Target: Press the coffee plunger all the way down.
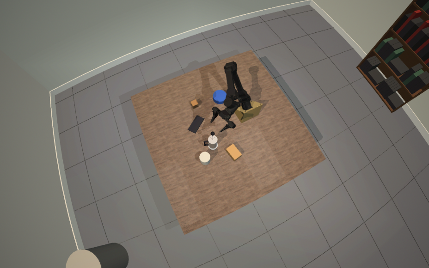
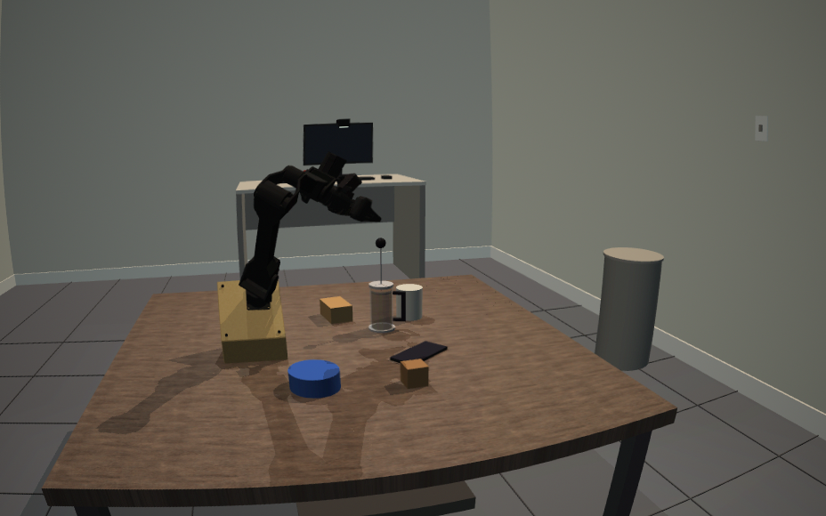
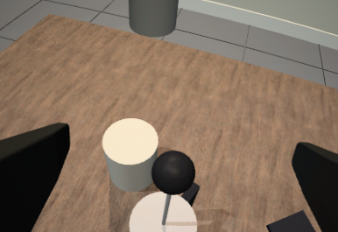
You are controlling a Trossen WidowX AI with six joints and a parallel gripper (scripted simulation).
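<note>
The coffee press is 40 mm ahead of my gripper tip and 200 mm below it. The rest, counted from my gripper tip: small brown cube 390 mm to the right, 300 mm below; black flat slab 70 mm ahead, 220 mm to the right, 320 mm below; white mug 130 mm ahead, 90 mm to the left, 280 mm below.
</note>
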